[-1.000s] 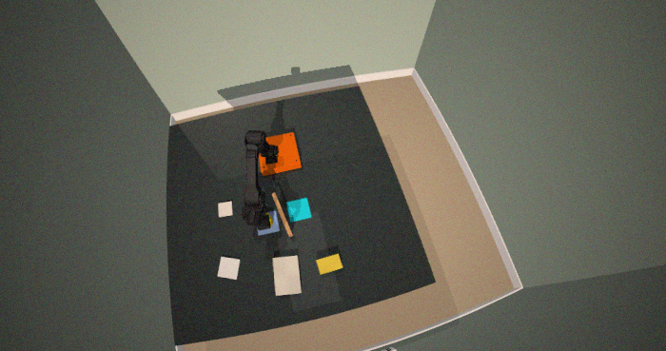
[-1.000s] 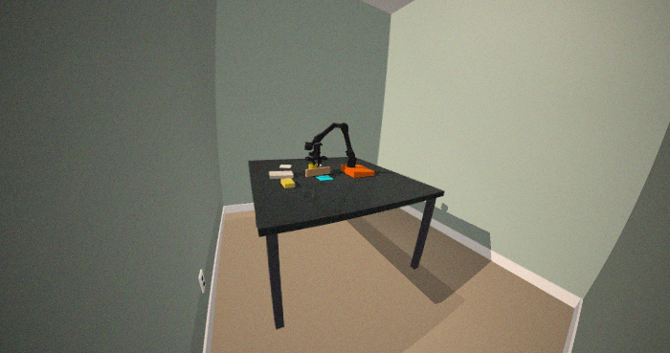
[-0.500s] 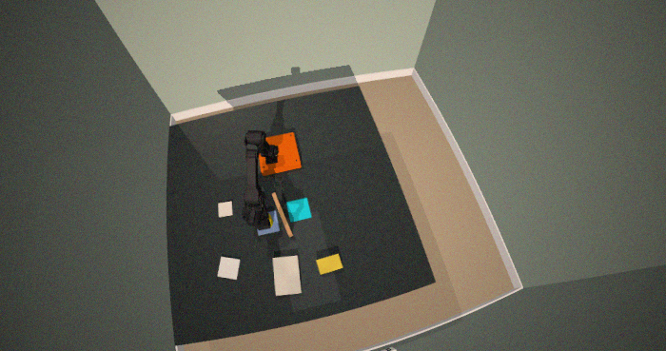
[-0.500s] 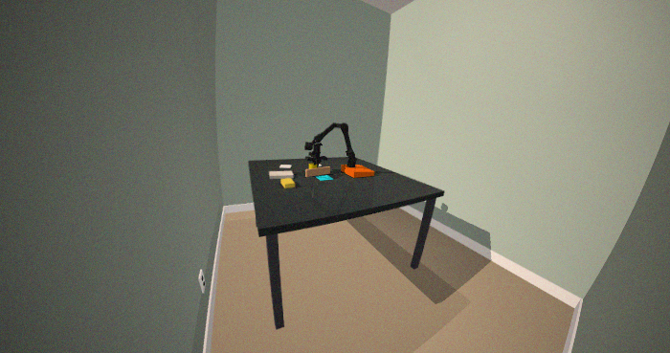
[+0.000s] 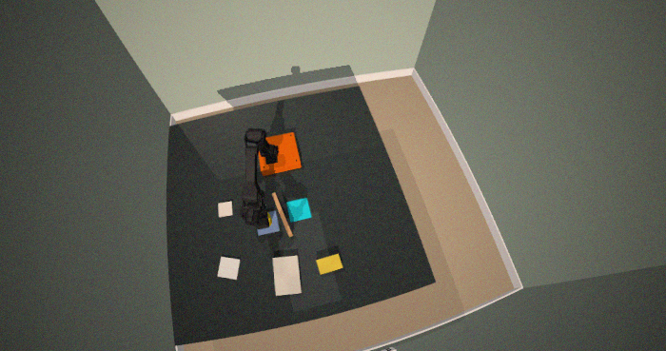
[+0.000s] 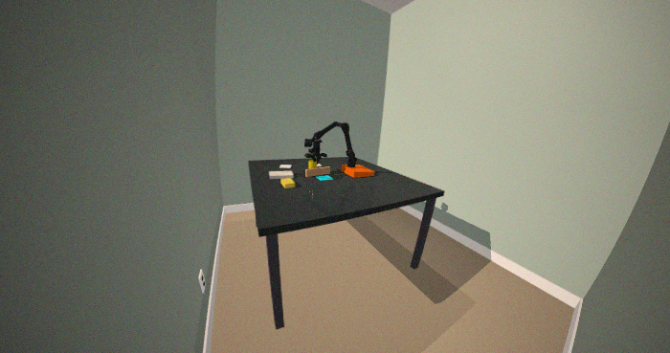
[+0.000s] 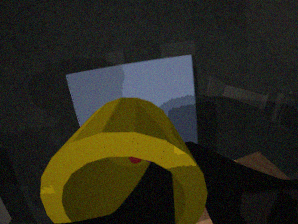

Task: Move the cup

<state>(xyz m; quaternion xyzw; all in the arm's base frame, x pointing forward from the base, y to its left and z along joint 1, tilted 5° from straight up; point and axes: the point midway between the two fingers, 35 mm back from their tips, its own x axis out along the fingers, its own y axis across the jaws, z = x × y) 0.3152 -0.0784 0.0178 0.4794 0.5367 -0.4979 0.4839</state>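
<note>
The cyan pad lies 18 cm to the left of my gripper tip, 7 cm below it and 1 cm behind it. From my gripper tip the other things lie so: blue pad: 7 cm below, 2 cm ahead; yellow cup: 2 cm ahead; red marble: 3 cm ahead, 2 cm below, 1 cm to the left.
</note>
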